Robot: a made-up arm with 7 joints.
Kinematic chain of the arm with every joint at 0, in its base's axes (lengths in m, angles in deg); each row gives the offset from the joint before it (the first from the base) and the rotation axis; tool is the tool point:
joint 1: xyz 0 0 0.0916 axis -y
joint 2: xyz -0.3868 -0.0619 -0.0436 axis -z
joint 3: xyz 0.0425 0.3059 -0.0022 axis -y
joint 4: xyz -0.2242 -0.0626 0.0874 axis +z
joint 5: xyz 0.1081 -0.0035 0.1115 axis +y
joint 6: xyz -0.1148 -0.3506 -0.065 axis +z
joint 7: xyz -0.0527 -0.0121 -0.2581 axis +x
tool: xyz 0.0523 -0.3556 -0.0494
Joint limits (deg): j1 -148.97..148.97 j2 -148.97..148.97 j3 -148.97..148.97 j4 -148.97..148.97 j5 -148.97..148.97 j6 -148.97..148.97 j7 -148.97..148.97
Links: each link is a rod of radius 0.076 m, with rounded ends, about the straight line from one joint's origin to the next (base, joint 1, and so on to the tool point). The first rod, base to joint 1, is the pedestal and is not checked.
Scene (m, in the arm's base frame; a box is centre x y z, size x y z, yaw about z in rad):
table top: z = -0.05
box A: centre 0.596 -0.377 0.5 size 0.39 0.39 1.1 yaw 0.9
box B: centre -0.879 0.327 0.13 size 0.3 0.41 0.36 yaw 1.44
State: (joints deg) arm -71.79 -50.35 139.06 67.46 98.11 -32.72 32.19
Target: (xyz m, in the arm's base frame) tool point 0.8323 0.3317 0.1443
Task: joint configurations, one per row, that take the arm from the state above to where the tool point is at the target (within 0.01 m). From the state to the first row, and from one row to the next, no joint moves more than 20 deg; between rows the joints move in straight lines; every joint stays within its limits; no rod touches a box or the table.
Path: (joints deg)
1: -77.17 -33.15 138.10 72.51 97.92 -24.09 39.71
2: -82.54 -15.95 137.13 77.56 97.73 -15.46 47.24
3: -87.92 1.25 136.17 82.61 97.53 -6.84 54.76
4: -93.29 18.45 135.21 87.66 97.34 1.79 62.28
5: -98.67 35.65 134.24 92.72 97.15 10.42 69.81
6: -104.04 52.85 133.28 97.77 96.96 19.05 77.33
7: -109.42 70.05 132.32 102.82 96.77 27.68 84.85
8: -117.31 50.77 122.53 109.92 91.73 18.69 66.86
9: -125.21 31.50 112.74 117.03 86.70 9.70 48.86
10: -133.10 12.23 102.96 124.13 81.67 0.72 30.86
11: -141.00 -7.05 93.17 131.24 76.63 -8.27 12.86

